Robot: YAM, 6 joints.
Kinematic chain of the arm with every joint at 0, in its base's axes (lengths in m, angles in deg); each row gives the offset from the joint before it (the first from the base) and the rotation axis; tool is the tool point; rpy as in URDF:
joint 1: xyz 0 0 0.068 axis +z
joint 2: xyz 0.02 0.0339 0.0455 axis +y
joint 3: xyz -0.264 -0.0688 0 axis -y
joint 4: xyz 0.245 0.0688 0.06 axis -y
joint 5: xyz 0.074 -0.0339 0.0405 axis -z
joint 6: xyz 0.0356 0 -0.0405 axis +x
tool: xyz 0 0 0 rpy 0 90 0
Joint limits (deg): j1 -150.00..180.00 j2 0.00..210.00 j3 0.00..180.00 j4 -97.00..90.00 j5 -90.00..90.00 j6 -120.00..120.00
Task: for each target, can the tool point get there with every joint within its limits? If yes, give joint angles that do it. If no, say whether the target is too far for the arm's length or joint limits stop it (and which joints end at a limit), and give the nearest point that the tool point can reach.
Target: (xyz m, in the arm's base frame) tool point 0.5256 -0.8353 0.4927
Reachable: no: too far | nearest point 0.3209 -0.5101 0.3420 | short by 0.413 m
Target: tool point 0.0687 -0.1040 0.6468
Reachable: yes | joints -71.39 78.97 112.87 68.24 -63.71 85.37
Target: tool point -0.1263 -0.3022 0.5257
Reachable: yes | joints -107.04 105.86 144.31 -65.86 64.65 93.83
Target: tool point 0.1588 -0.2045 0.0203
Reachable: yes | joints -47.27 140.01 66.51 -80.31 38.38 -14.41
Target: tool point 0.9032 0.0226 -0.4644
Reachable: no: too far | nearest point 0.5475 0.0137 -0.2222 | short by 0.430 m
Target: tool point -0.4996 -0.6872 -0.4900
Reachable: no: too far | nearest point -0.3136 -0.4314 -0.2418 | short by 0.402 m
